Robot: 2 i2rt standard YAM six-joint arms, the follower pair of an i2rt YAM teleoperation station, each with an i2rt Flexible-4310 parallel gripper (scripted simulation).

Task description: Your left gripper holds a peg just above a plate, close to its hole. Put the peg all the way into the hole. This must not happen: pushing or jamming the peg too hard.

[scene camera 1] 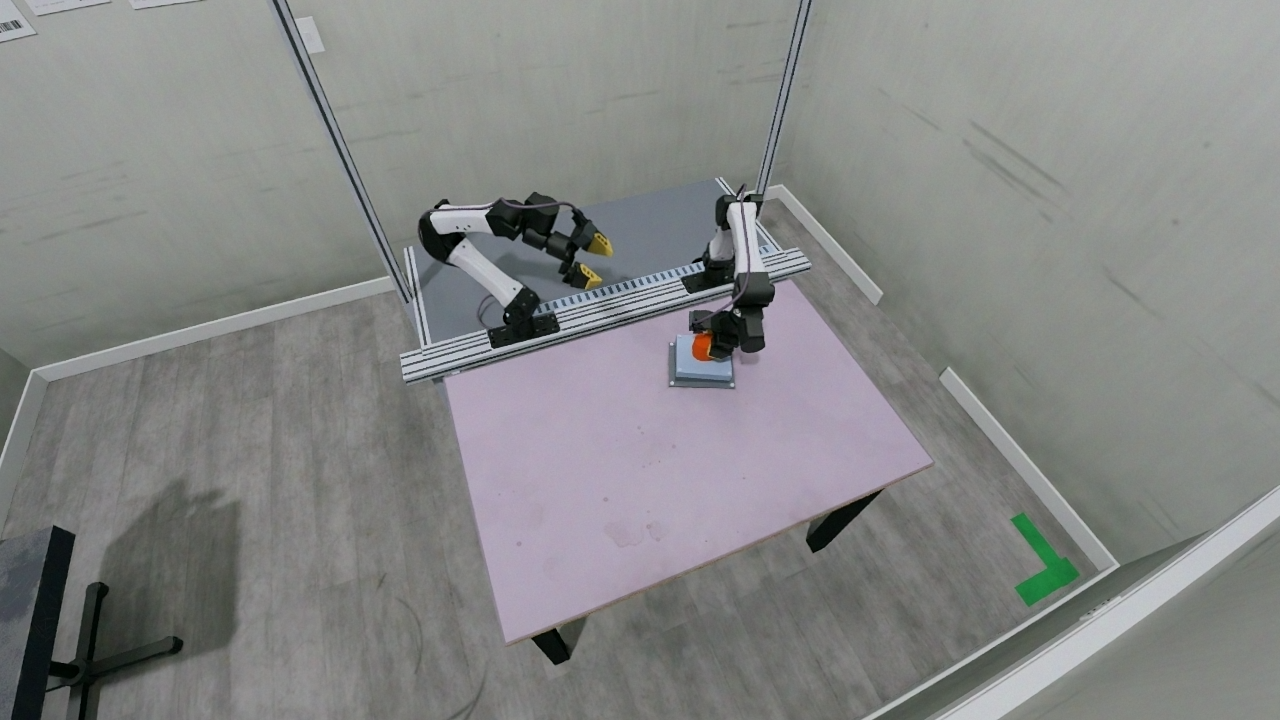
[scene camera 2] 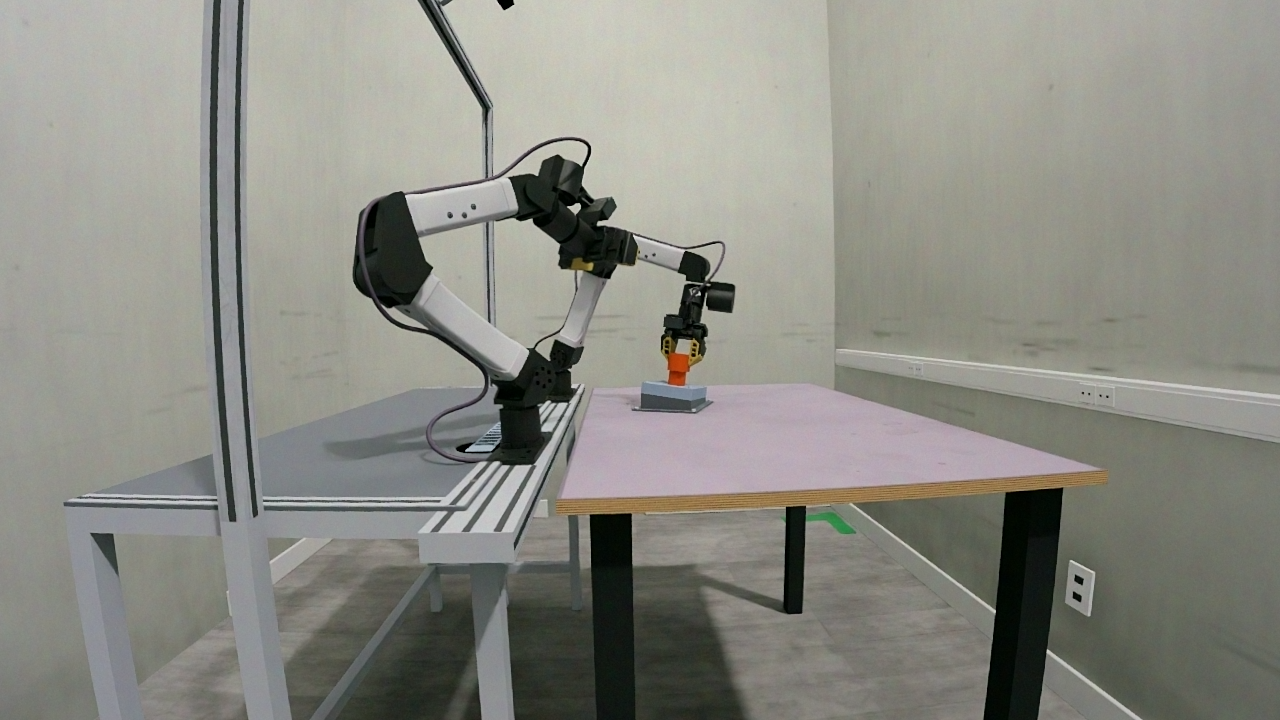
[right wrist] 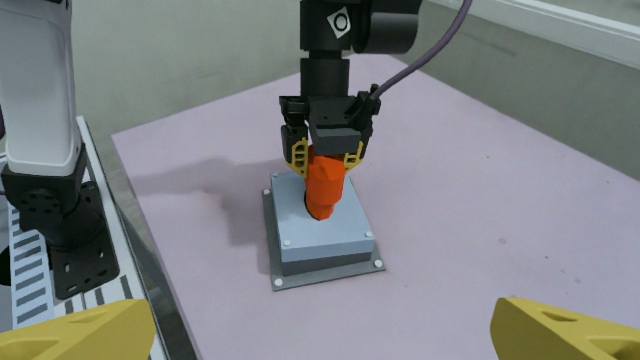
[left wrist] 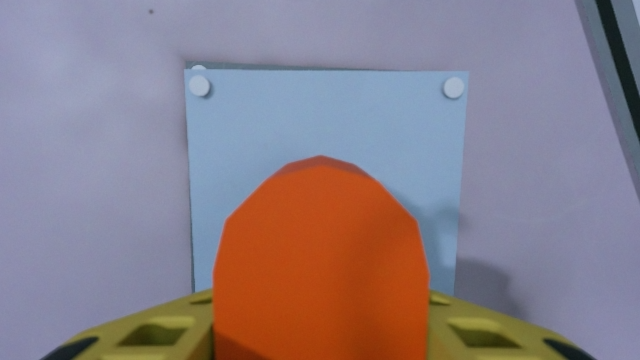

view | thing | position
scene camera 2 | my left gripper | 679, 365
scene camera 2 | my right gripper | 612, 265
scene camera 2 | light blue plate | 660, 388
